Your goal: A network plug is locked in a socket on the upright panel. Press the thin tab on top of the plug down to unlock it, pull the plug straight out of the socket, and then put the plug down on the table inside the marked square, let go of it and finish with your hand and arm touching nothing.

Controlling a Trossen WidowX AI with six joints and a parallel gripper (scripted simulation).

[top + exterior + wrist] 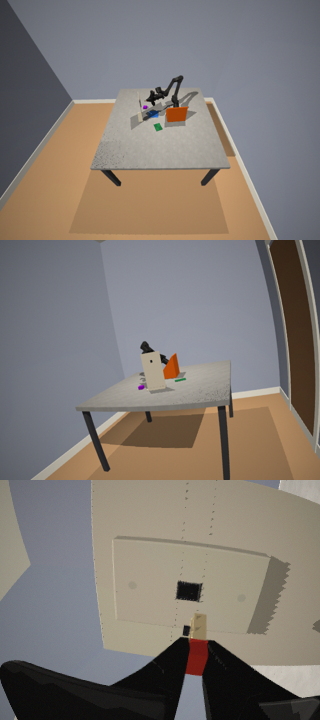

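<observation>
Right now the blue marked square is 7 cm behind my gripper tip, 3 cm to the right of it and 25 cm below it. Also, from my gripper tip: beige panel 8 cm ahead, 2 cm to the left, 10 cm below.
</observation>
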